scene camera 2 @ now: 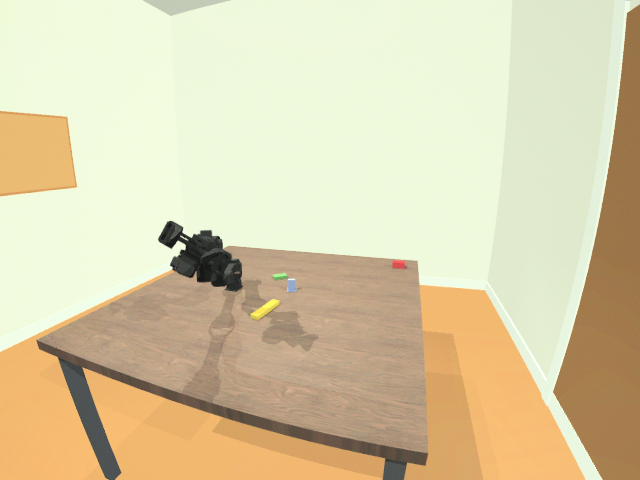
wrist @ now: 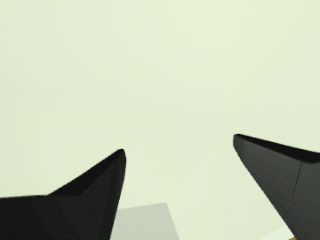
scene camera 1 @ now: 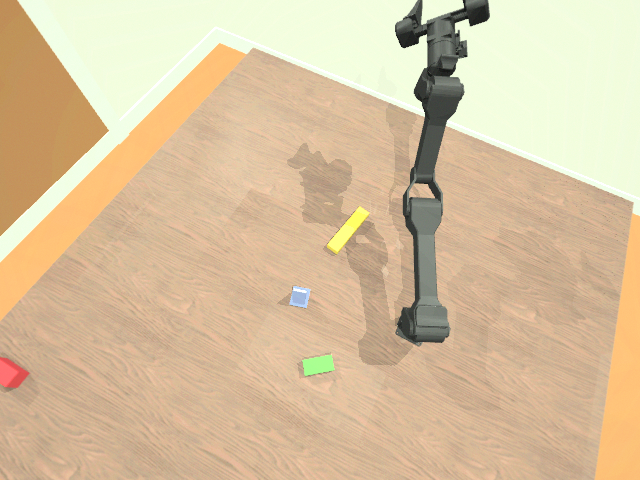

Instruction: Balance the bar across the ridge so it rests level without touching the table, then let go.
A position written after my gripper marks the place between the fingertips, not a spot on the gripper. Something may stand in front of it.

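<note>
My gripper (scene camera 2: pixel 185 249), (wrist: pixel 179 147): open, holding nothing. Yellow bar (scene camera 1: pixel 355 221), out of frame in the wrist view.
</note>
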